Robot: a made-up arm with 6 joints.
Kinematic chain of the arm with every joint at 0, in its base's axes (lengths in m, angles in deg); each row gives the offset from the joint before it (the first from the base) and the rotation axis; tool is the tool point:
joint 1: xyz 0 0 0.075 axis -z
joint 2: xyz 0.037 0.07 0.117 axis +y
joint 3: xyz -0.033 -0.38 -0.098 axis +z
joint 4: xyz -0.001 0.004 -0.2 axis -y
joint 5: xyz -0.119 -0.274 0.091 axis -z
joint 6: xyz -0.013 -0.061 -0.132 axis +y
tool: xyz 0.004 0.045 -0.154
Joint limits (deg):
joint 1: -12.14..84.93
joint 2: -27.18..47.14
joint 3: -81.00..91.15
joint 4: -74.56..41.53
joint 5: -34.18..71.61
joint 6: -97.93..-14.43
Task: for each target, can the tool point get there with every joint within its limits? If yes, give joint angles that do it. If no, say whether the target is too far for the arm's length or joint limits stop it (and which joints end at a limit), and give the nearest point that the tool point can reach.
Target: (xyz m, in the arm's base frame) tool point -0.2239 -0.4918 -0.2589
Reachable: yes | joints 23.73 37.60 72.92 -40.64 30.08 -40.34
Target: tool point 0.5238 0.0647 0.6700
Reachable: no: joint limits stop it (at a limit: joint 1, joint 2, joint 3, joint 4, joint 5, joint 6) | nearest point 0.5300 -0.2359 0.1718 | short by 0.582 m
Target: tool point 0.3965 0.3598 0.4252
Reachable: no: joint limits stop it (at a limit: joint 1, joint 2, joint 3, joint 5, joint 6) | nearest point -0.1729 0.3776 0.2947 | short by 0.584 m
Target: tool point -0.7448 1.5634 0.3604
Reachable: no: too far | nearest point -0.4486 0.5389 0.1734 | short by 1.083 m
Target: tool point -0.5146 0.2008 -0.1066
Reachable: yes | joints 66.41 3.91 -58.72 -58.38 41.20 -57.67
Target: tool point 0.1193 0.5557 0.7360
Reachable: no: joint limits stop it (at a limit: joint 1, joint 2, joint 3, joint 4, joint 5) | nearest point -0.2087 0.3934 0.3273 | short by 0.549 m
